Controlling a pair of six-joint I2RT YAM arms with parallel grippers.
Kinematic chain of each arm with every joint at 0, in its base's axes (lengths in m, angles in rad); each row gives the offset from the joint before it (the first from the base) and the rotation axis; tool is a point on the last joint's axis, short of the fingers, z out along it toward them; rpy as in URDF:
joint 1: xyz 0 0 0.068 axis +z
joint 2: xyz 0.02 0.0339 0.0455 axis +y
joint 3: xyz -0.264 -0.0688 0 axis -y
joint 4: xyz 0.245 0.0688 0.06 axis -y
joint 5: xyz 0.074 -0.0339 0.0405 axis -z
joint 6: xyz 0.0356 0 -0.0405 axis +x
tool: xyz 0 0 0 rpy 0 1.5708 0
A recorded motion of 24 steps. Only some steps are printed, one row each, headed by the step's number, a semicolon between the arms.
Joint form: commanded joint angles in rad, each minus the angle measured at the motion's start. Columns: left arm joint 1, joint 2, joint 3, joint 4, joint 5, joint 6; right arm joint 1, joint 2, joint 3, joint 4, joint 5, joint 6.
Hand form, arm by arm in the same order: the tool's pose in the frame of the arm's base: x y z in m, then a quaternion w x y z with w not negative. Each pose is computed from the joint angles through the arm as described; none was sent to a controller.
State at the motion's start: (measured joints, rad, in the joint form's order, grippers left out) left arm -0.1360 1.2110 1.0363 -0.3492 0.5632 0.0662; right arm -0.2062 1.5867 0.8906 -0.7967 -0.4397 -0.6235
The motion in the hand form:
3: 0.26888 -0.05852 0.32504 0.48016 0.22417 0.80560 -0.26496; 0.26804 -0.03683 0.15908 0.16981 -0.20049 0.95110 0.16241
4: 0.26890 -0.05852 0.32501 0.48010 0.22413 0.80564 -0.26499; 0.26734 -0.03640 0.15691 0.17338 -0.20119 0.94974 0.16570
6: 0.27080 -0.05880 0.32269 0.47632 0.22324 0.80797 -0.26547; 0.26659 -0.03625 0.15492 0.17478 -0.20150 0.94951 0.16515
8: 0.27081 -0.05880 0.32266 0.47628 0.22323 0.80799 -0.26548; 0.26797 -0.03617 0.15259 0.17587 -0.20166 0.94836 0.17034
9: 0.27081 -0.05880 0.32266 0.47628 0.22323 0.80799 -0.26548; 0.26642 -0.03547 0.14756 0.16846 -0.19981 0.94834 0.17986
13: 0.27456 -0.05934 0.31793 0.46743 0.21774 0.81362 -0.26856; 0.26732 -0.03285 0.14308 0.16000 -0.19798 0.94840 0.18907
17: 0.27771 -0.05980 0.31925 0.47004 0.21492 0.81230 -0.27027; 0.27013 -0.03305 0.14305 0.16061 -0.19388 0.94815 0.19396
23: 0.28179 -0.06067 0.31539 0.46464 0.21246 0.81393 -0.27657; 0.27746 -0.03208 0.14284 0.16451 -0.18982 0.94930 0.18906
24: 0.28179 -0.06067 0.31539 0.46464 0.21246 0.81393 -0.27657; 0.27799 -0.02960 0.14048 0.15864 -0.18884 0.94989 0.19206
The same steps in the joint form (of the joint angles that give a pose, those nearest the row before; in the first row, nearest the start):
3: -0.0082 0.0161 -0.0008 0.0471 0.0089 -0.0155; 0.0145 -0.0007 -0.0147 0.1370 0.0071 0.0606
4: -0.0082 0.0162 -0.0008 0.0470 0.0089 -0.0155; 0.0144 -0.0006 -0.0253 0.1523 -0.0020 0.0606
6: -0.0082 0.0253 -0.0008 0.0470 0.0089 -0.0156; 0.0144 -0.0006 -0.0345 0.1646 -0.0021 0.0606
8: -0.0082 0.0254 -0.0009 0.0470 0.0089 -0.0156; 0.0144 0.0101 -0.0346 0.1738 -0.0129 0.0605
9: -0.0082 0.0254 -0.0009 0.0470 0.0089 -0.0156; 0.0144 0.0223 -0.0437 0.1739 -0.0250 0.0605
13: -0.0082 0.0437 -0.0009 0.0470 0.0089 -0.0247; 0.0236 0.0408 -0.0438 0.1739 -0.0343 0.0698
17: -0.0082 0.0544 0.0084 0.0578 0.0089 -0.0339; 0.0236 0.0515 -0.0331 0.1739 -0.0435 0.0789
23: -0.0082 0.0729 0.0084 0.0685 0.0181 -0.0432; 0.0329 0.0715 -0.0131 0.1923 -0.0344 0.1004
24: -0.0082 0.0729 0.0084 0.0685 0.0181 -0.0432; 0.0420 0.0806 -0.0131 0.1923 -0.0343 0.1095

